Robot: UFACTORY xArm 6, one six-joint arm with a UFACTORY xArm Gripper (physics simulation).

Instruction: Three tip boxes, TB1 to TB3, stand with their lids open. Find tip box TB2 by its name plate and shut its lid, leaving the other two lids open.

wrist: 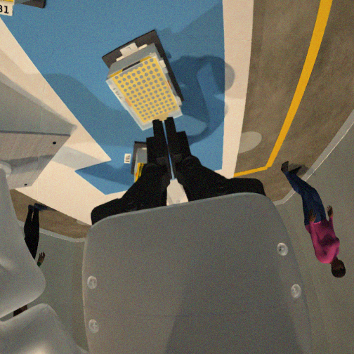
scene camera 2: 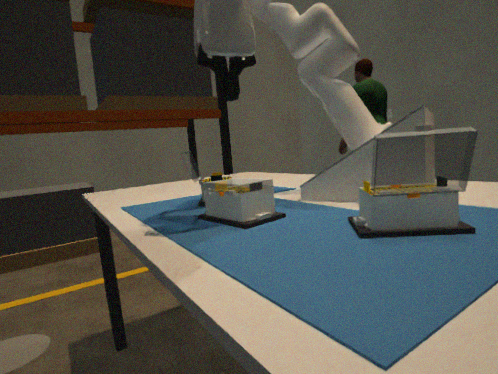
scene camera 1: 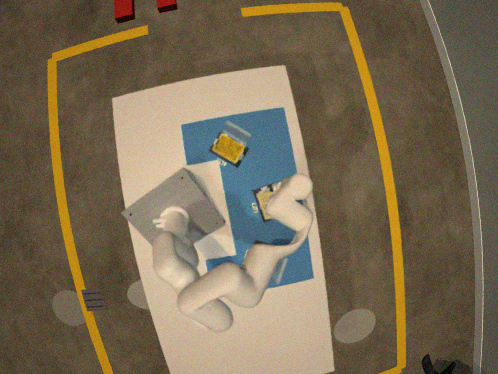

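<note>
The middle tip box has a clear lid lying flat over its yellow rack; it looks shut. Its name plate is too blurred to read. My gripper is shut and empty, above this box; in scene camera 1 the arm hides it. Another box has its lid standing open; its plate seems to read TB1. The third box is partly hidden, its lid raised; its plate is hard to read.
The boxes stand on a blue mat on a pale table. The arm's grey base plate and wedge are beside the mat. The arm reaches over the third box.
</note>
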